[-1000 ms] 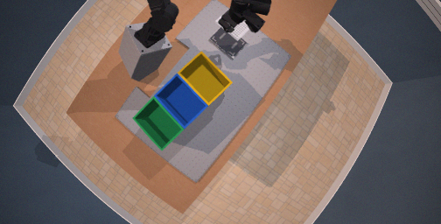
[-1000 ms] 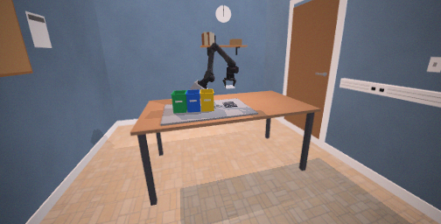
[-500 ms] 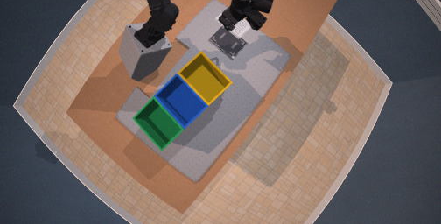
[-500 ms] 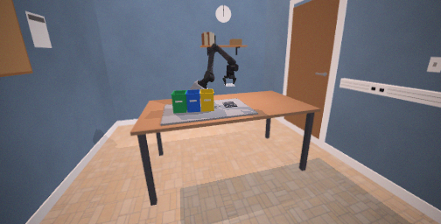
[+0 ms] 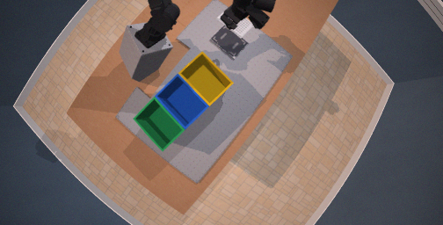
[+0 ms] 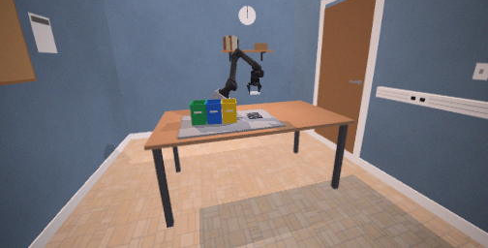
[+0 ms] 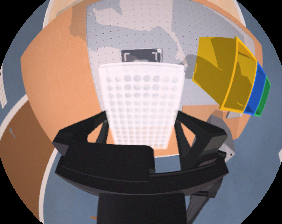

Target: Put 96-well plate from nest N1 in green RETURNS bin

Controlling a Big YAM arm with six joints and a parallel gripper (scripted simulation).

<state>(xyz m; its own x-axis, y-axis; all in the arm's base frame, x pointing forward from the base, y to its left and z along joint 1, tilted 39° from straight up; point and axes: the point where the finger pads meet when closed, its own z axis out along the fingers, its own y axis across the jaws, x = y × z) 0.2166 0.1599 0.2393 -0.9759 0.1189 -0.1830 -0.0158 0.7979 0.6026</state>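
Now: hand 510 mm to the left of the green bin, 140 mm above it and 50 mm short of it. Also, from my hand: yellow bin 250 mm to the right, 140 mm below, 70 mm ahead; then white 96-well plate right at my hand; then dark plate nest 220 mm below.
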